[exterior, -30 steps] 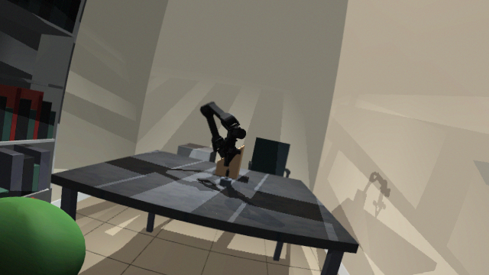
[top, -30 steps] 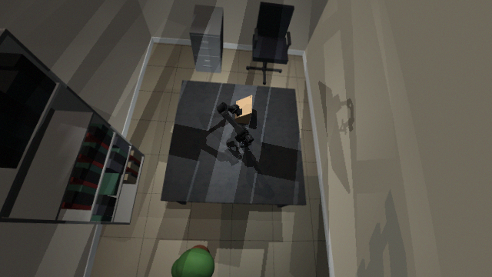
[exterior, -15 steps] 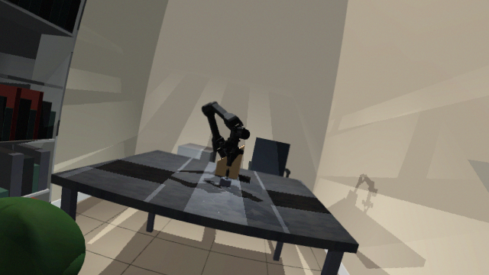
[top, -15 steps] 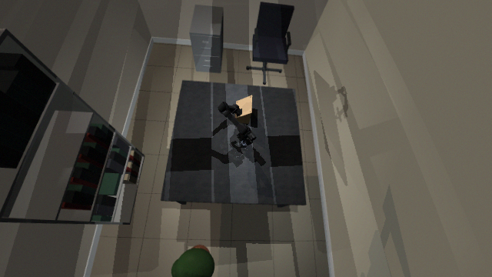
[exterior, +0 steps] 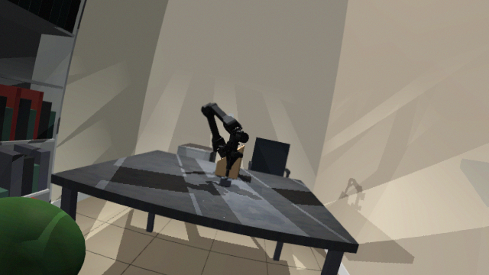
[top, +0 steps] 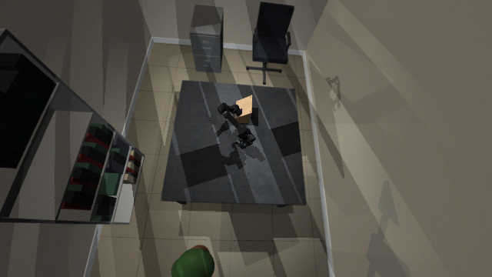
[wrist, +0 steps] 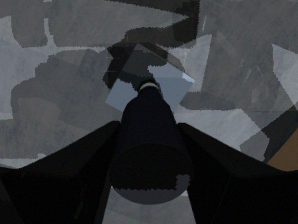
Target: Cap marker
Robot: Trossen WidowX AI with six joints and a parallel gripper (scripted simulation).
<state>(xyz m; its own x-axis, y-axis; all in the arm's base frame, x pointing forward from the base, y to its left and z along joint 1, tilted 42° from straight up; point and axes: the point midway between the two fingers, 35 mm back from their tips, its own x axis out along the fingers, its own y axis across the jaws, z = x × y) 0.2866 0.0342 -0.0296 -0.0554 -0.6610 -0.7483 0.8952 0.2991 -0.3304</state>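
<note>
My gripper tip is now 90 mm above the holder block. From my gripper tip the other things lie so: marker cap 10 mm above.
</note>
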